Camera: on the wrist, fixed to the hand. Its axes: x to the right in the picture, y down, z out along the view.
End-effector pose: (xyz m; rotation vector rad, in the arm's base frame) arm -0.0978 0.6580 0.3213 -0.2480 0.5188 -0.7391
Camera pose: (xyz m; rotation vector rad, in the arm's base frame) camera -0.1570 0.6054 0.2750 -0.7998 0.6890 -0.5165
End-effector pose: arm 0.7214 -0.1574 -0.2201 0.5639 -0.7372 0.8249
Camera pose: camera 0.7985 -0.1297 -0.2613 0.0335 -0.9906 0.5957
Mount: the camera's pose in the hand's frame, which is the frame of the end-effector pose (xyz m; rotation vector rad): 0.0165 -0.0537 -0.0725 -0.5929 -0.0473 0.0478
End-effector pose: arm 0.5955 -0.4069 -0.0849 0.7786 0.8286 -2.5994
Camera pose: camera 0.5883 -0.3227 -0.1205 0.5458 1.4428 -2.1322
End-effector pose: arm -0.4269 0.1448 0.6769 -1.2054 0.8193 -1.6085
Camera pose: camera -0.5128 0.1461 0.7091 -1.6070 1.3398 -1.3275
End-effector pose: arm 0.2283 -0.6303 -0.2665 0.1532 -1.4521 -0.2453
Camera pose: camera 0.2980 -0.6896 -0.2725 -0.3703 -1.3707 -0.6300
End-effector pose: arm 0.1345 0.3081 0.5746 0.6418 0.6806 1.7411
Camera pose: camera 0.1136 0.3273 0.4874 0.2844 0.0948 1.8443
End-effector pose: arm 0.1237 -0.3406 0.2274 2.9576 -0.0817 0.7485
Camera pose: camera 0.1079 -0.2804 0.2948 2.4120 -0.3181 0.5387
